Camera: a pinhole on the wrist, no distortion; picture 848 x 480 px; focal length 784.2 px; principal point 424.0 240.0 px. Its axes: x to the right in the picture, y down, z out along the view. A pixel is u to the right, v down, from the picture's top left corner.
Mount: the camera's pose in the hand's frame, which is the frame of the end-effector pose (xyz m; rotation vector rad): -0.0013 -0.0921 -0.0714 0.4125 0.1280 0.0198
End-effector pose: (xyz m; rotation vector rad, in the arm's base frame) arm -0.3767 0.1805 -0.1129 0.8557 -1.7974 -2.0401
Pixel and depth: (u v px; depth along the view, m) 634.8 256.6 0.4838
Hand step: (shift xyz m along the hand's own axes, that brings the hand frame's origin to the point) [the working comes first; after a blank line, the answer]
In the camera's frame: 0.1300 0.0102 0.4838

0.1897 -0.2696 0.3565
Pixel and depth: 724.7 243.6 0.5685
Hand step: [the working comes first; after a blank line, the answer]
In the camera's frame: 0.2180 0.0026 0.5685

0.2877 -0.3064 0.4198
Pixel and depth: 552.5 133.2 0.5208
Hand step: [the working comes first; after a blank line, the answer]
In the camera's frame: 0.0853 -0.0709 0.5208

0.1496 -0.3608 0.3629
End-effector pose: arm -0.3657 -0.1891 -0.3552 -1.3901 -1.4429 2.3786
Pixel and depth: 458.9 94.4 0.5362
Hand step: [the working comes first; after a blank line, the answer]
In the camera's frame: 0.0239 -0.0996 0.5362

0.0904 -0.3959 0.3728
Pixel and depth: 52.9 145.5 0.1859
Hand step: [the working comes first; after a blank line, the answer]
In the camera's frame: -0.0880 -0.0224 0.1859

-0.0649 -0.1907 0.0990
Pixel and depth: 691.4 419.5 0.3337
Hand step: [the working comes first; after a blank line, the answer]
In the camera's frame: 0.1138 0.0764 0.3337

0.1548 -0.1500 0.2486
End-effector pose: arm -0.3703 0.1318 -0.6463 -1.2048 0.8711 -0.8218
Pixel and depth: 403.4 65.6 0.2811
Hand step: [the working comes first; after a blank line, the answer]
In the camera's frame: -0.0074 -0.0625 0.2811

0.0270 -0.2617 0.1597
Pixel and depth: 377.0 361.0 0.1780
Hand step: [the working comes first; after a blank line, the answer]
In the camera's frame: -0.0107 0.0275 0.1780

0.0111 -0.1384 0.1025
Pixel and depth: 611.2 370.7 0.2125
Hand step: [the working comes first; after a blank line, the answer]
In the camera's frame: 0.0507 0.0354 0.2125

0.0765 -0.1421 0.1297
